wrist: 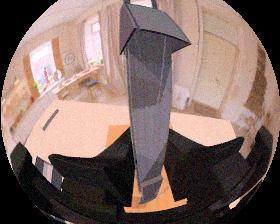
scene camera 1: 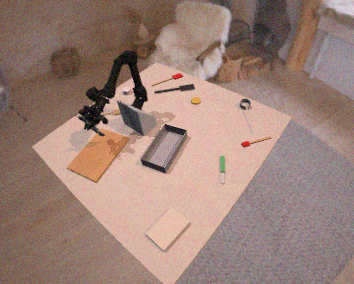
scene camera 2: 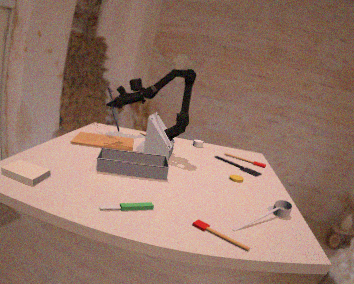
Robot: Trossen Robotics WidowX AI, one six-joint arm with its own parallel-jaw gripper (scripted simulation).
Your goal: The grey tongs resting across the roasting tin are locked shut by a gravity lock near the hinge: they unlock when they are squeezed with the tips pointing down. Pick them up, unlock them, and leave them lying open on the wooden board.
A pale block [scene camera 1: 170,225]: 110 cm from the lens. A wooden board [scene camera 1: 92,162]: 142 cm from the lens. The marked spots on the wooden board and the pale block are 62 cm apart.
